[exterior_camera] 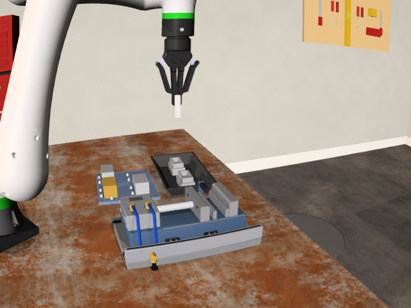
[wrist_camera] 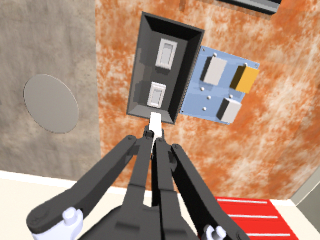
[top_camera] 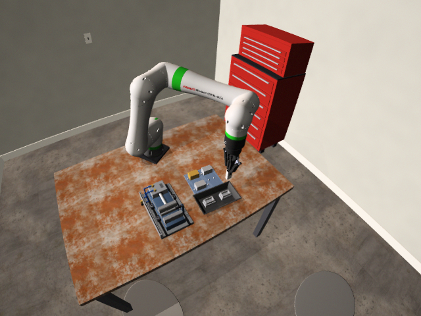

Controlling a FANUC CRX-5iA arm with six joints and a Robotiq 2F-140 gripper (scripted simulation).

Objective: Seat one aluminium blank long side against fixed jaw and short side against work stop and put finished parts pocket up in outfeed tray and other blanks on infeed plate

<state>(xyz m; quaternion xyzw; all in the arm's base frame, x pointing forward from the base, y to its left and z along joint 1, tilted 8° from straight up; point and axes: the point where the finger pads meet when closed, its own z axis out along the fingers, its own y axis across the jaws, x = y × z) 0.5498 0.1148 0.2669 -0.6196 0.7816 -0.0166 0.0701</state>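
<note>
Now: the brass blank 23 cm behind my hand, 5 cm to the right of it and 19 cm below it. Also, from my hand: vise 14 cm behind, 31 cm to the right, 17 cm below.
</note>
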